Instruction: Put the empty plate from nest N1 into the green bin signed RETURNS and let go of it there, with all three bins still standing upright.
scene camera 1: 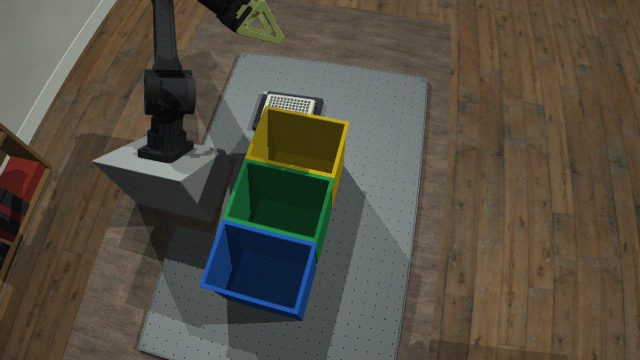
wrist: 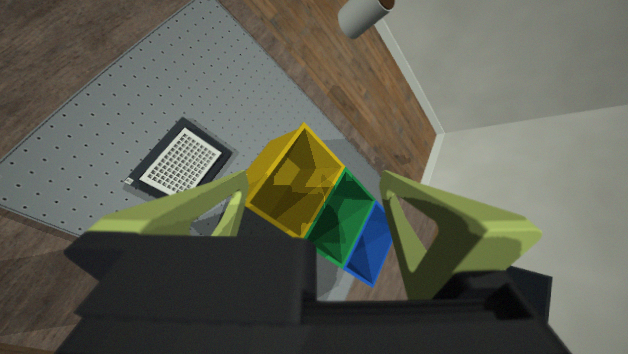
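Where they show: gripper, fingertip midpoint: (scene camera 1: 275, 37) (wrist: 314, 177); arm's base, origin of the base link: (scene camera 1: 166, 152).
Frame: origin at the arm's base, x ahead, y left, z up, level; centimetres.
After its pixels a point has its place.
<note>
The white gridded plate (scene camera 1: 291, 103) {y 24.8, x 22.0, z -10.6 cm} (wrist: 183, 161) {y 22.9, x 22.1, z -11.1 cm} lies in a dark nest (scene camera 1: 319, 106) {y 25.7, x 29.2, z -11.5 cm} (wrist: 150, 159) {y 27.4, x 19.2, z -11.5 cm} on the grey perforated board, close to the yellow bin. The green bin (scene camera 1: 282, 206) {y -2.8, x 26.2, z -12.4 cm} (wrist: 345, 220) {y -13.7, x 29.9, z 0.0 cm} stands upright between the yellow bin (scene camera 1: 307, 140) {y 10.9, x 29.6, z -4.3 cm} (wrist: 295, 185) {y -0.8, x 31.7, z -9.0 cm} and the blue bin (scene camera 1: 265, 265) {y -17.1, x 25.8, z -12.4 cm} (wrist: 371, 247) {y -26.6, x 27.9, z 0.6 cm}, which also stand upright. No sign on the green bin can be read. My gripper (wrist: 314, 177) {y 13.9, x 24.6, z 24.0 cm} is open and empty, high above the board and away from the plate; in the scene view its yellow-green fingers show at the top.
The three bins form a touching row on the grey board (scene camera 1: 385, 150) {y 16.6, x 47.7, z -12.6 cm} (wrist: 225, 65) {y 29.4, x 45.7, z -12.6 cm}. The arm's pale pedestal (scene camera 1: 200, 187) {y -6.4, x 10.5, z -0.7 cm} stands left of them in the scene view. A wooden shelf with red items is at the far left. A grey cylinder (wrist: 360, 19) stands on the floor.
</note>
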